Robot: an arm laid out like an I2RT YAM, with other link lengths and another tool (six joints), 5 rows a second.
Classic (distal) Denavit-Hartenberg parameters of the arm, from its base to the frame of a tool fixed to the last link. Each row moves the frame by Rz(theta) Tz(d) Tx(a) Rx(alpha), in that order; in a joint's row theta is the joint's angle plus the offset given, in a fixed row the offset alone. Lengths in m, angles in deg.
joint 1: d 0.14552; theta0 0; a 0.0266; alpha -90
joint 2: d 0; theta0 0; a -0.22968; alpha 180
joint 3: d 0; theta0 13.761; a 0.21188; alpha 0
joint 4: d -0.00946; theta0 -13.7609; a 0.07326; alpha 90
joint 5: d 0.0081; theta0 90; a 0; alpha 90
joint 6: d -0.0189; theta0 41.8; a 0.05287; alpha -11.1
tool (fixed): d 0.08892; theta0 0; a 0; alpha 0
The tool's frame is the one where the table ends.
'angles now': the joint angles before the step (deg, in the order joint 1, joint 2, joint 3, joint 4, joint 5, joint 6). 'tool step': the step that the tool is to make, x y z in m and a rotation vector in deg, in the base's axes. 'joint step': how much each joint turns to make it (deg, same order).
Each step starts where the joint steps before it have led.
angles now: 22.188, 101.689, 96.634, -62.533, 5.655, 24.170
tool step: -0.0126, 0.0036, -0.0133, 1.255, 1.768, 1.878
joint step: 1.224, -2.293, -6.307, 2.864, -1.953, 0.078
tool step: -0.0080, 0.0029, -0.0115, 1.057, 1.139, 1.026
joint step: 0.845, -1.297, -4.587, 2.658, -1.397, 0.342
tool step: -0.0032, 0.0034, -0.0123, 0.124, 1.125, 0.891
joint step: 0.798, 0.302, -3.006, 2.333, -0.578, 0.113
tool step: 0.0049, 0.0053, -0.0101, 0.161, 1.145, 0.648
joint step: 0.416, 2.467, 0.139, 1.361, -0.675, -0.011
